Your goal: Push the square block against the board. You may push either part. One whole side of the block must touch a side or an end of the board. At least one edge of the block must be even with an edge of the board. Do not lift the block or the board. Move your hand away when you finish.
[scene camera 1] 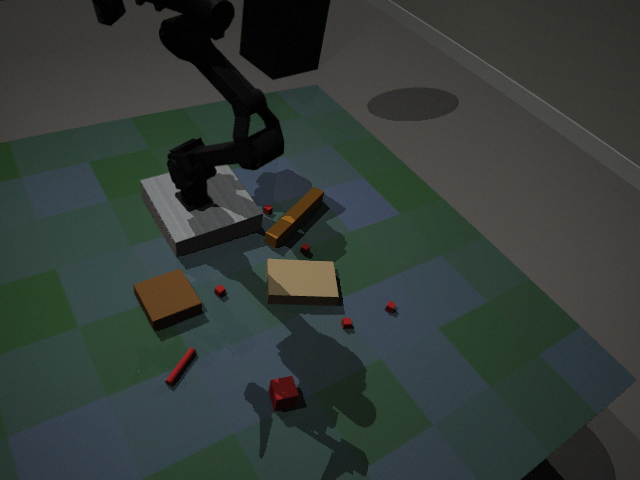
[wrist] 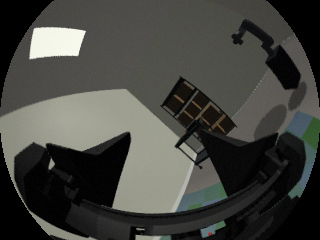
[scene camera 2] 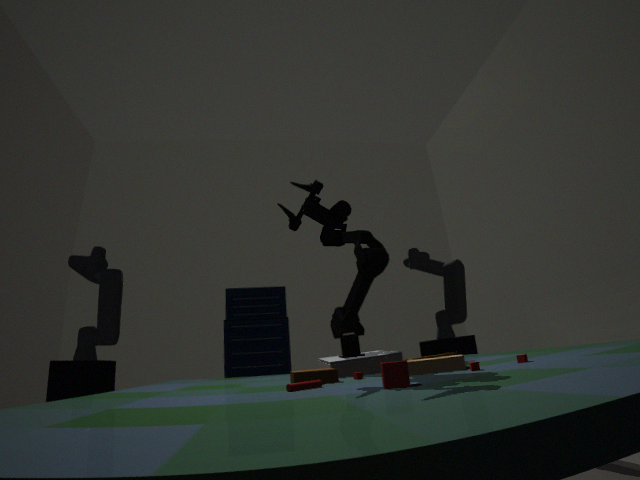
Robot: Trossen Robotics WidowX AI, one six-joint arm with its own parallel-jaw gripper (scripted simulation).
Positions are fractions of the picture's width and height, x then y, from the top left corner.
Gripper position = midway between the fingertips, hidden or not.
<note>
My gripper (scene camera 2: 0.44, 0.40) is open and holds nothing. I also see a tan block (scene camera 1: 0.45, 0.59), a brown square block (scene camera 1: 0.26, 0.62), a red cube (scene camera 1: 0.44, 0.82) and an orange board (scene camera 1: 0.45, 0.47).
My gripper is seen too in the wrist view (wrist: 0.52, 0.56). The wrist view does not show the tan block: it is out of frame. The wrist view does not show the brown square block: it is out of frame.
</note>
